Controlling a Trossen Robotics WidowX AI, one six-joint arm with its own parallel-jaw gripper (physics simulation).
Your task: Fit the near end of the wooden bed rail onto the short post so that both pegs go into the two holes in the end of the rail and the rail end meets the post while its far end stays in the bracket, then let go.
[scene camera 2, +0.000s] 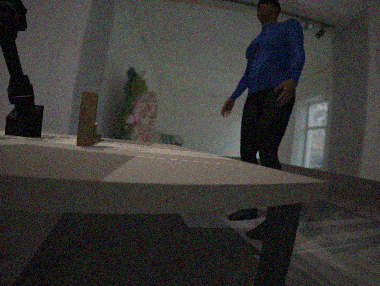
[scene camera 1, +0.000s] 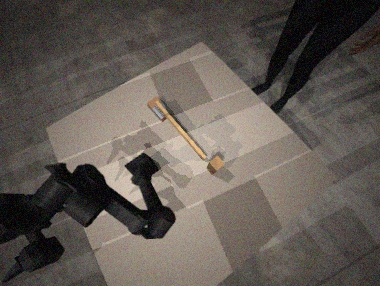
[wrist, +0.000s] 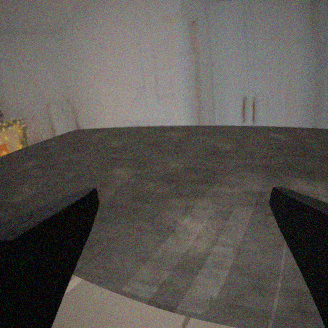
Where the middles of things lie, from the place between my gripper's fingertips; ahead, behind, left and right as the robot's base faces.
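I see the short post [scene camera 2: 88,108], and it is 430 mm below my hand, 160 mm to the right of it and 540 mm ahead of it.
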